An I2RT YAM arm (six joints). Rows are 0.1 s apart.
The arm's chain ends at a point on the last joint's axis. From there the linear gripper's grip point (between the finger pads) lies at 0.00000 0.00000 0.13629 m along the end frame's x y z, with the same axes.
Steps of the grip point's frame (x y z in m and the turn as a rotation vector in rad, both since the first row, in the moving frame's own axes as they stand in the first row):
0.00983, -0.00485, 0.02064, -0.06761, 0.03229, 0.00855
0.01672, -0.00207, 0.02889, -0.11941, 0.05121, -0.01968
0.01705, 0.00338, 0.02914, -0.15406, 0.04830, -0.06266
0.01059, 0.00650, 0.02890, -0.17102, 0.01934, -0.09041
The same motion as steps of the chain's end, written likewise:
0.00547, -0.01407, 0.02102, -0.06761, 0.03229, 0.00855
0.00960, -0.01823, 0.03004, -0.11941, 0.05121, -0.01968
0.00984, -0.01731, 0.03091, -0.15406, 0.04830, -0.06266
0.00692, -0.01654, 0.03091, -0.17102, 0.01934, -0.09041

